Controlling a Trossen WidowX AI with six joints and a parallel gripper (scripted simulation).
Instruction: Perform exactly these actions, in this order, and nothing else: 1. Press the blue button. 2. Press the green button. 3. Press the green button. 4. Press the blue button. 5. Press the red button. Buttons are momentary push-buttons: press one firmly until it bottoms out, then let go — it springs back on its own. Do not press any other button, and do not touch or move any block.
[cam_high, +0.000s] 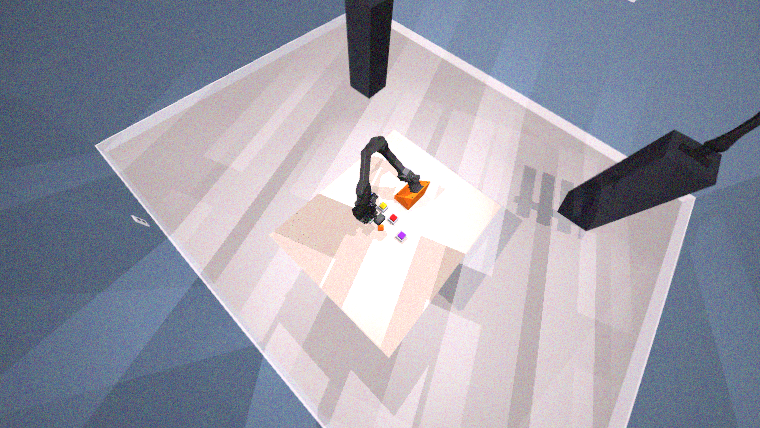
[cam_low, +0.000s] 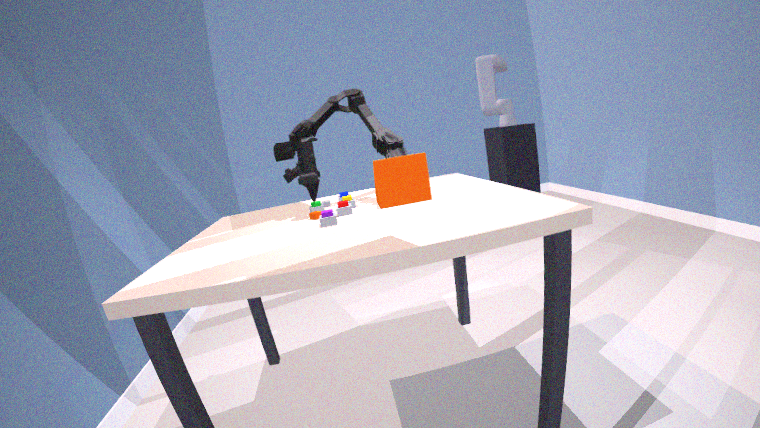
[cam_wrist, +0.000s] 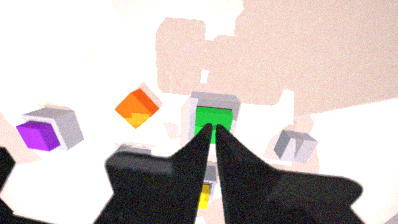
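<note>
Now: gripper tip 1 cm above the green button. Round my gripper tip: small grey block 10 cm to the right, 3 cm below, 3 cm behind; then small orange block 9 cm to the left, 3 cm below; then yellow button 11 cm behind, 1 cm to the left, 1 cm below.
</note>
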